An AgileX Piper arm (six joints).
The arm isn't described. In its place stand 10 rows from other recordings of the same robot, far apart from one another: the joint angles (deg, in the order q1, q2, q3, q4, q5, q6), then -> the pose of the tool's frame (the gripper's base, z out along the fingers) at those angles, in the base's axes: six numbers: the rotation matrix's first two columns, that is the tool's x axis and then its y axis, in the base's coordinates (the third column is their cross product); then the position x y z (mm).
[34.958, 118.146, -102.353, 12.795, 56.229, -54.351] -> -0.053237 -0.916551 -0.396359 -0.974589 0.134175 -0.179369 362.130 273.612 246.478
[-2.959, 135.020, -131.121, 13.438, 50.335, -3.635] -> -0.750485 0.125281 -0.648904 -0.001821 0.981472 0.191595 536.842 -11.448 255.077
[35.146, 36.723, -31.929, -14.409, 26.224, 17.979] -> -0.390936 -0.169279 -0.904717 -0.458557 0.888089 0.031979 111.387 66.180 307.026
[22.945, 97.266, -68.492, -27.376, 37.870, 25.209] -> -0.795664 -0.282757 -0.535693 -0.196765 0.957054 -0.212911 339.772 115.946 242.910
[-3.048, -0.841, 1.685, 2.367, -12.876, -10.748] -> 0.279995 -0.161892 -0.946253 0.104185 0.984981 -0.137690 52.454 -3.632 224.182
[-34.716, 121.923, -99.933, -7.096, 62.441, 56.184] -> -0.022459 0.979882 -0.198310 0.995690 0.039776 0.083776 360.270 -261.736 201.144
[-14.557, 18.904, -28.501, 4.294, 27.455, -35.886] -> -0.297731 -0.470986 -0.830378 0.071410 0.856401 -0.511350 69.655 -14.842 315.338
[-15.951, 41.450, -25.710, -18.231, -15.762, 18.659] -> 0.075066 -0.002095 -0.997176 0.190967 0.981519 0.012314 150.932 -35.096 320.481
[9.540, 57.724, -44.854, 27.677, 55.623, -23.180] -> -0.810148 -0.245150 -0.532504 -0.438297 0.856527 0.272501 166.829 63.412 296.891
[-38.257, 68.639, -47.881, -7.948, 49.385, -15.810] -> -0.896947 0.253351 -0.362352 0.352720 0.904185 -0.240911 165.913 -142.993 271.179
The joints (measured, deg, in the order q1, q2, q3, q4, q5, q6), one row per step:
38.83 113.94 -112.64 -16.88 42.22 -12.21
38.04 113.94 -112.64 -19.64 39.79 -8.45
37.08 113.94 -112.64 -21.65 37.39 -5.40
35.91 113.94 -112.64 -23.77 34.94 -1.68
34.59 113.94 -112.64 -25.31 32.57 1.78
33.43 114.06 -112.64 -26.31 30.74 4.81
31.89 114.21 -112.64 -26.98 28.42 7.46
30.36 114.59 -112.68 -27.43 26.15 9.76
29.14 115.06 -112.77 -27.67 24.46 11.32
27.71 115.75 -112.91 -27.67 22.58 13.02
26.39 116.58 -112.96 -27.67 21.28 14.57
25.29 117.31 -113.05 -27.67 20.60 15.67
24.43 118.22 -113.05 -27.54 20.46 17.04
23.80 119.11 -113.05 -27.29 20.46 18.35
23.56 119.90 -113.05 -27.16 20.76 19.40
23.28 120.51 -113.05 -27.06 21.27 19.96
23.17 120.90 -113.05 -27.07 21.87 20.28
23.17 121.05 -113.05 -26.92 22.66 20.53
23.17 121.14 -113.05 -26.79 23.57 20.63
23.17 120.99 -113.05 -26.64 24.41 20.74
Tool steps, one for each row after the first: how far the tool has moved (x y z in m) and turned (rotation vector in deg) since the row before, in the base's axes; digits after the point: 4 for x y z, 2 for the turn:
0.0068 -0.0052 0.0038 2.06 -2.30 -2.36
0.0068 -0.0058 0.0036 2.12 -2.05 -1.87
0.0075 -0.0073 0.0038 2.61 -1.93 -2.19
0.0074 -0.0081 0.0035 2.83 -1.61 -2.00
0.0064 -0.0070 0.0017 2.58 -0.94 -1.69
0.0079 -0.0091 0.0019 2.73 -1.23 -1.57
0.0083 -0.0087 0.0001 2.47 -1.03 -1.34
0.0070 -0.0068 -0.0012 1.71 -0.66 -0.97
0.0084 -0.0079 -0.0026 2.04 -0.52 -1.09
0.0082 -0.0076 -0.0052 1.57 0.08 -1.18
0.0067 -0.0069 -0.0049 0.99 0.32 -1.11
0.0062 -0.0052 -0.0078 1.05 1.11 -1.21
0.0052 -0.0036 -0.0079 1.07 1.22 -1.05
0.0034 -0.0010 -0.0074 0.65 1.25 -0.73
0.0028 -0.0018 -0.0061 0.17 1.13 -0.71
0.0014 -0.0009 -0.0043 -0.10 0.91 -0.50
0.0002 -0.0004 -0.0024 0.01 0.89 -0.46
-0.0001 -0.0006 -0.0020 -0.17 0.89 -0.46
-0.0008 -0.0009 0.0002 -0.02 0.62 -0.43

